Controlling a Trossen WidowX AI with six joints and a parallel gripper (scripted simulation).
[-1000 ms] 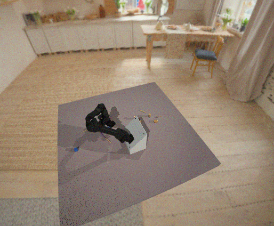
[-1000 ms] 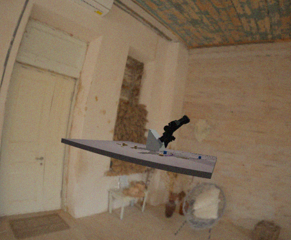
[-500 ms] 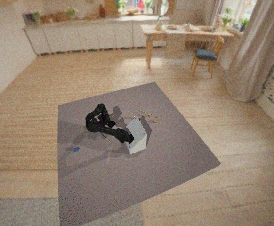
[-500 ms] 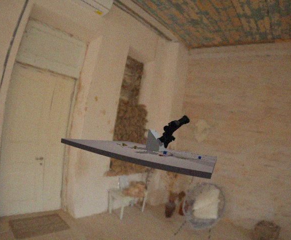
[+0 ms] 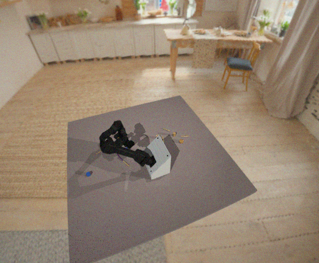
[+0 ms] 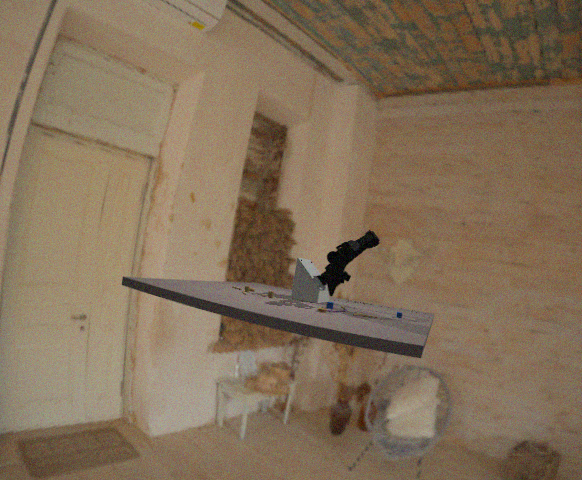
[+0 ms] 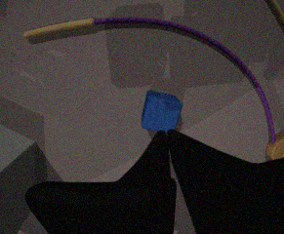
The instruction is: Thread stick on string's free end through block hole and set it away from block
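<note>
The blue cube lies 40 mm below my gripper tip. From my gripper tip the other things lie so: round wooden button: 190 mm ahead, 50 mm below, 20 mm to the left; then thin wooden stick: 110 mm behind, 60 mm below, 50 mm to the left.
</note>
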